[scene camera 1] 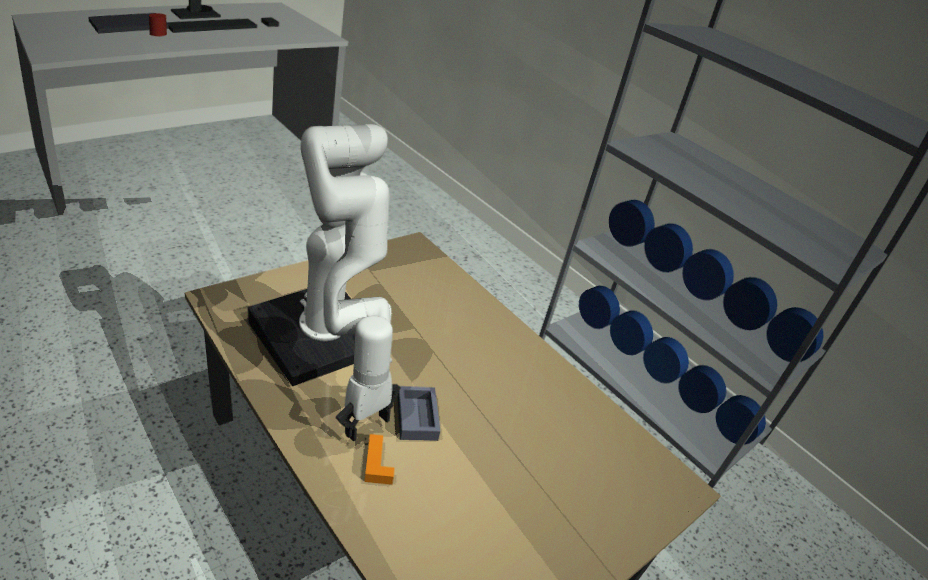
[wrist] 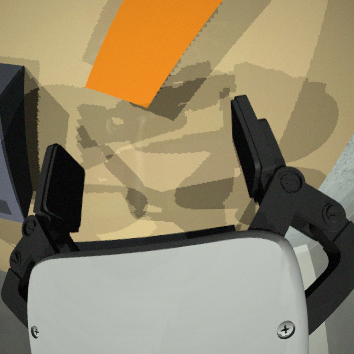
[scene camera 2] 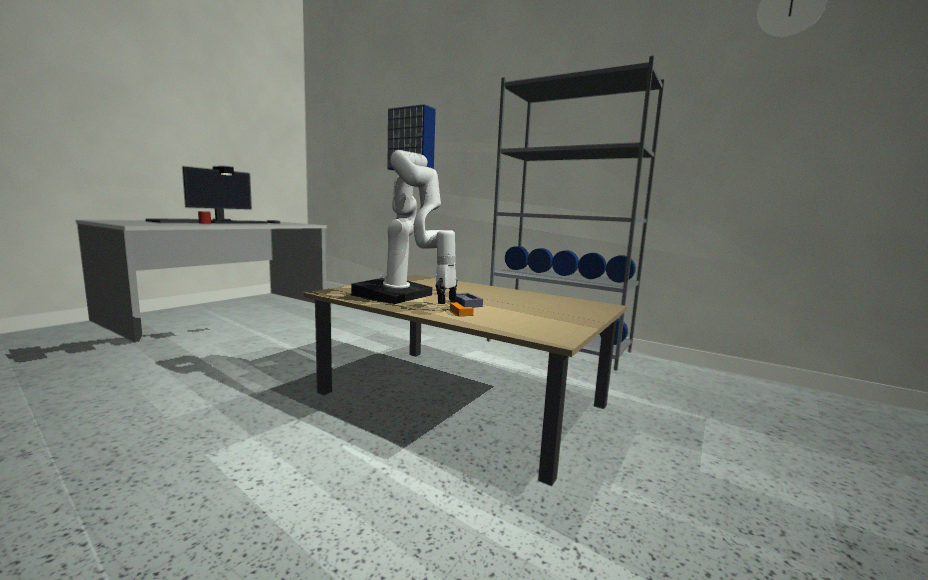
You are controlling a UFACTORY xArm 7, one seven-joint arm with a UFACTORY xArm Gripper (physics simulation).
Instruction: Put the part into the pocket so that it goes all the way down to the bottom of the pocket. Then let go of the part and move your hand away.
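Frame: origin at the arm's base, x right, y ahead, z up, level; centimetres.
Seen in the pictures: gripper, between the fingertips: [scene camera 1: 367, 427] [wrist: 144, 135] [scene camera 2: 447, 301]; arm's base, origin of its link: [scene camera 1: 323, 323] [scene camera 2: 396, 285].
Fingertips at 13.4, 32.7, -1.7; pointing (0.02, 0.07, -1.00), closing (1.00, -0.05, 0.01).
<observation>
Offsets run from my fingertips to a thing's top centre, as dx, dy, dz. Level surfaces: height alone.
The orange L-shaped part {+2.7, +7.6, +0.0} [scene camera 1: 375, 458] [scene camera 2: 461, 309] [wrist: 150, 47] lies flat on the table, outside the pocket. The grey-blue block with the pocket {-13.3, +3.3, +0.6} [scene camera 1: 419, 432] [scene camera 2: 469, 300] [wrist: 11, 145] stands beside it, nearer the rack; the pocket in its top looks empty. My gripper [scene camera 1: 370, 425] [scene camera 2: 446, 299] [wrist: 144, 135] is open and empty, a little above the table, on the arm-base side of the part. In the wrist view the part's near end lies beyond the fingertips, and the block is at the left edge, partly cut off, close to the left finger.
The table {dz -3.0} [scene camera 1: 506, 506] [scene camera 2: 547, 321] carries the arm's black base plate [scene camera 1: 273, 335] [scene camera 2: 390, 292] behind the gripper. A shelf rack [scene camera 1: 594, 198] [scene camera 2: 498, 170] with blue discs stands beyond the table. A desk [scene camera 1: 191, 58] [scene camera 2: 205, 242] with a red cup [scene camera 1: 157, 24] [scene camera 2: 204, 217] stands at the back left.
</observation>
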